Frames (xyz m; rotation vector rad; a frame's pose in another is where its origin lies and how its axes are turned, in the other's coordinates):
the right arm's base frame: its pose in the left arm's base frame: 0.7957 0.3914 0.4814 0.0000 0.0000 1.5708
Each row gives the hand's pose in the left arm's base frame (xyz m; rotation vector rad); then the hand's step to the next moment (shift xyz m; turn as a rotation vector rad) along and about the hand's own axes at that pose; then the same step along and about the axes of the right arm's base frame.
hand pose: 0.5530 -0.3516 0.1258 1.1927 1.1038 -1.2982
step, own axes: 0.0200 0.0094 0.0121 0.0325 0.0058 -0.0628
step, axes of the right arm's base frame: -0.0145 -0.0086 -0.0187 0.0590 -0.0102 -0.0381
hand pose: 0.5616 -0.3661 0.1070 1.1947 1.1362 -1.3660
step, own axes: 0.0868 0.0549 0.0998 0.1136 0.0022 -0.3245
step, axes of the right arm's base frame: -0.1118 -0.0391 -0.0805 0.3121 -0.0283 -0.1413
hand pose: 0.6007 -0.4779 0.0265 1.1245 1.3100 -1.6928
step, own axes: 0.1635 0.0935 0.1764 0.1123 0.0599 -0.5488
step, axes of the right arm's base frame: -0.1972 0.0133 -0.1660 0.5165 -0.1282 -0.1849
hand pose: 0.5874 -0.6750 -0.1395 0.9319 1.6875 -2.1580
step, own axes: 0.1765 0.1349 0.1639 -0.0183 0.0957 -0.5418
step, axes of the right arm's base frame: -0.1608 0.1145 -0.1930 0.4748 -0.2456 -0.1314
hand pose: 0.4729 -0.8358 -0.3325 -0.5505 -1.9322 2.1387
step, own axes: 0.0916 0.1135 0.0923 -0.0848 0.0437 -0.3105
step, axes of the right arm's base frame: -0.0617 0.1100 -0.1178 0.2441 -0.2073 -0.0542
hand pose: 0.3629 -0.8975 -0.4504 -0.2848 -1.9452 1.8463
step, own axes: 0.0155 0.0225 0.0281 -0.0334 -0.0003 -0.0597
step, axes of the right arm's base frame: -0.0164 0.0296 -0.0198 0.0387 -0.0562 -0.0048
